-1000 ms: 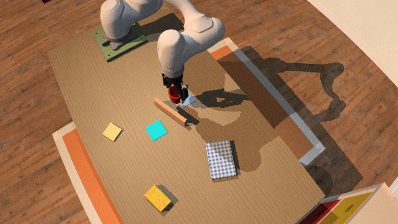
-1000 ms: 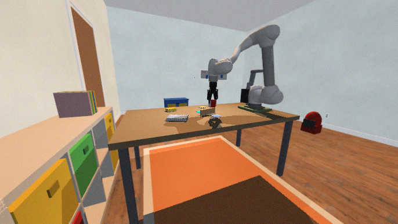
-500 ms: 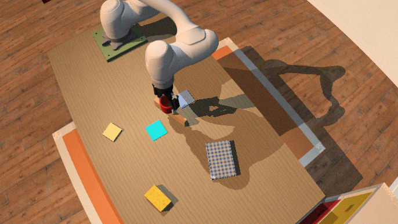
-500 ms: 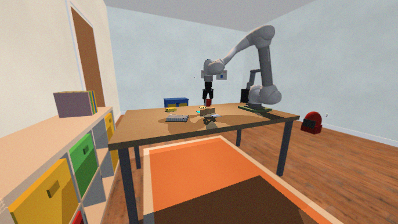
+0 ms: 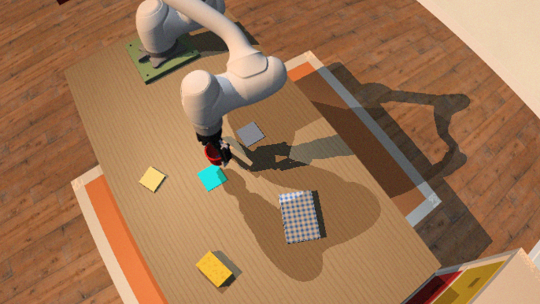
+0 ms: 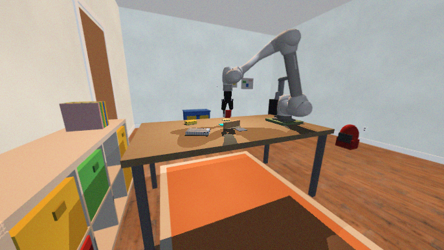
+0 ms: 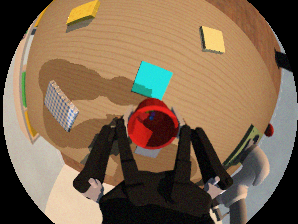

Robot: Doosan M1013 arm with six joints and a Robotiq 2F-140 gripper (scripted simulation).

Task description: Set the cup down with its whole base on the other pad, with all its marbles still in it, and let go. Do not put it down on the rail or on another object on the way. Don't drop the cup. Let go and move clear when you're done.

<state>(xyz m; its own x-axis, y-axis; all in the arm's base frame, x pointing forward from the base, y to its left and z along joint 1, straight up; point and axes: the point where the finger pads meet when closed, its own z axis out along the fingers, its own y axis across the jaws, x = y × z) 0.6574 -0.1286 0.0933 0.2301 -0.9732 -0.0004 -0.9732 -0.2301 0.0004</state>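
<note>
The cyan pad lies 10 mm ahead of my hand, 50 mm to the right of it and 130 mm below it. Also, from my hand: grey pad (40 mm behind, 180 mm to the left, 130 mm below); wooden rail (20 mm behind, 70 mm to the left, 100 mm below); red cup (20 mm below).
</note>
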